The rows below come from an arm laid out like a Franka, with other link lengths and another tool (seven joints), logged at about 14 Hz.
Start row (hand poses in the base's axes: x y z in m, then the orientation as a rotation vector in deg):
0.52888, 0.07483, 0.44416, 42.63, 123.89, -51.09
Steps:
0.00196, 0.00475, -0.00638, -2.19, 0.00, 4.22
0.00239, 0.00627, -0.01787, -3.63, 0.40, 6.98
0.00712, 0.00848, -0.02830, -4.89, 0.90, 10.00
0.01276, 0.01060, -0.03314, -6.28, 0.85, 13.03
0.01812, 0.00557, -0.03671, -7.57, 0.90, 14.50
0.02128, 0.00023, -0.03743, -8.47, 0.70, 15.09
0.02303, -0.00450, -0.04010, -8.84, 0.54, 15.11
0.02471, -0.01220, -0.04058, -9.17, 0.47, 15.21
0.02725, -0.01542, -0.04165, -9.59, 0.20, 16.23
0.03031, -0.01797, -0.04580, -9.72, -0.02, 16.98
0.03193, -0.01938, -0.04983, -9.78, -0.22, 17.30
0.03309, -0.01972, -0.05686, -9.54, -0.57, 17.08
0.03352, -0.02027, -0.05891, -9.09, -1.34, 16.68
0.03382, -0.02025, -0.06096, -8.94, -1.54, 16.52
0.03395, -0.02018, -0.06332, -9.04, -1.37, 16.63
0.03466, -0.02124, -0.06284, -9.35, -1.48, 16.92
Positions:
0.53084, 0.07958, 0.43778, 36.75, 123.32, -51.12
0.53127, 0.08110, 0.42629, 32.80, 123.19, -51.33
0.53600, 0.08331, 0.41586, 28.62, 123.22, -51.24
0.54164, 0.08543, 0.41102, 24.57, 122.62, -50.94
0.54700, 0.08040, 0.40745, 22.30, 121.97, -51.42
0.55016, 0.07506, 0.40673, 21.29, 121.28, -51.86
0.55191, 0.07033, 0.40406, 21.15, 120.91, -52.12
0.55359, 0.06263, 0.40358, 20.91, 120.65, -52.35
0.55613, 0.05941, 0.40251, 19.68, 120.23, -52.05
0.55919, 0.05686, 0.39836, 18.87, 120.02, -51.64
0.56081, 0.05545, 0.39433, 18.56, 119.83, -51.42
0.56197, 0.05511, 0.38730, 19.04, 119.69, -51.12
0.56240, 0.05456, 0.38525, 19.97, 119.31, -50.51
0.56270, 0.05458, 0.38320, 20.29, 119.23, -50.35
0.56283, 0.05465, 0.38084, 20.06, 119.31, -50.47
0.56354, 0.05359, 0.38132, 19.64, 119.04, -50.55

